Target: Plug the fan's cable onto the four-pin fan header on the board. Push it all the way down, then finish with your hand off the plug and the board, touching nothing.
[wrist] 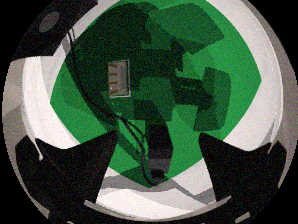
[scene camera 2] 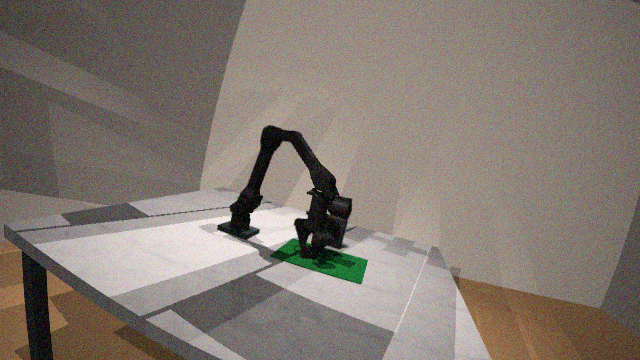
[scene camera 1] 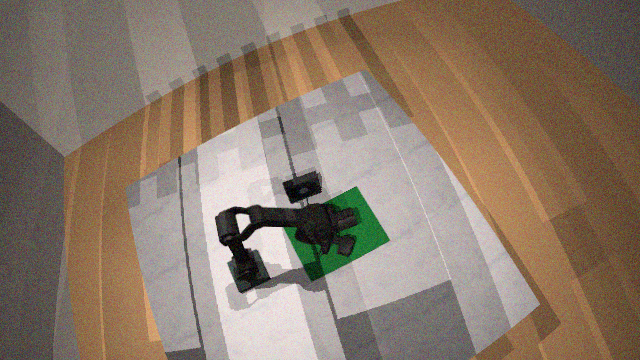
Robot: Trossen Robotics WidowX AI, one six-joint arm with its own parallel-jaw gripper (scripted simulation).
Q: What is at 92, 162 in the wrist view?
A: My gripper.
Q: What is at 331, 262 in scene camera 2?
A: A green board.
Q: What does my gripper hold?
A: Nothing.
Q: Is my gripper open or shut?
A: Open.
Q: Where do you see a green board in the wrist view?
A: At 193, 73
